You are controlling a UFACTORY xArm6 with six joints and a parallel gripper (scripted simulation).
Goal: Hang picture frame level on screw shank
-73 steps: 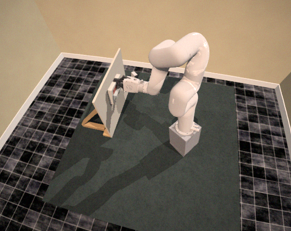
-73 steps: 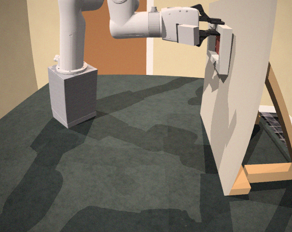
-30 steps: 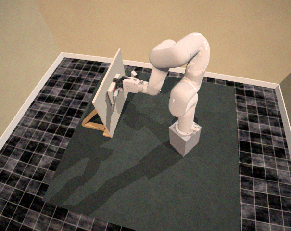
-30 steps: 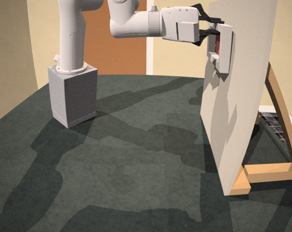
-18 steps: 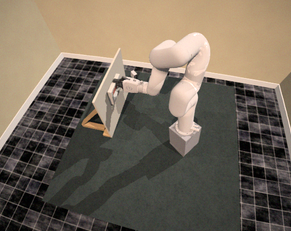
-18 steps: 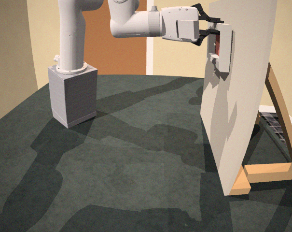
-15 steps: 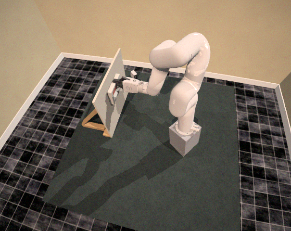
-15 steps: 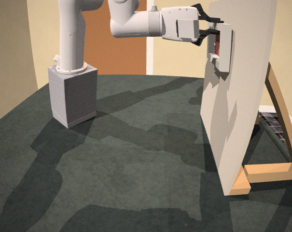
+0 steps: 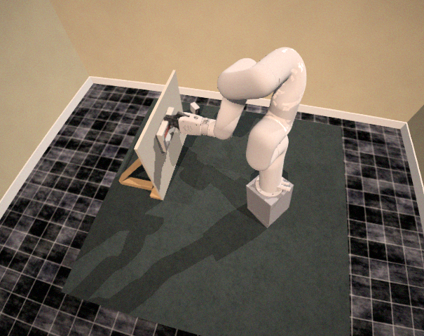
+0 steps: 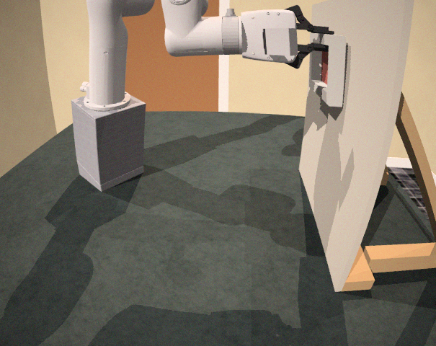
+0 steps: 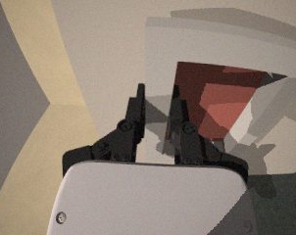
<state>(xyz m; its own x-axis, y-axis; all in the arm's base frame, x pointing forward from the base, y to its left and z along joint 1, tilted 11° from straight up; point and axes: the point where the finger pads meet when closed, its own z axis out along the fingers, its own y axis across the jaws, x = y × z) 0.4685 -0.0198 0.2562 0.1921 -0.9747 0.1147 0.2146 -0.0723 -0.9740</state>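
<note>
Right now my hand is 2 cm short of the picture frame, 2 cm to the right of it and 5 cm above it. Also, from my hand: pale wall board: 4 cm ahead, 1 cm to the left, 15 cm below.
</note>
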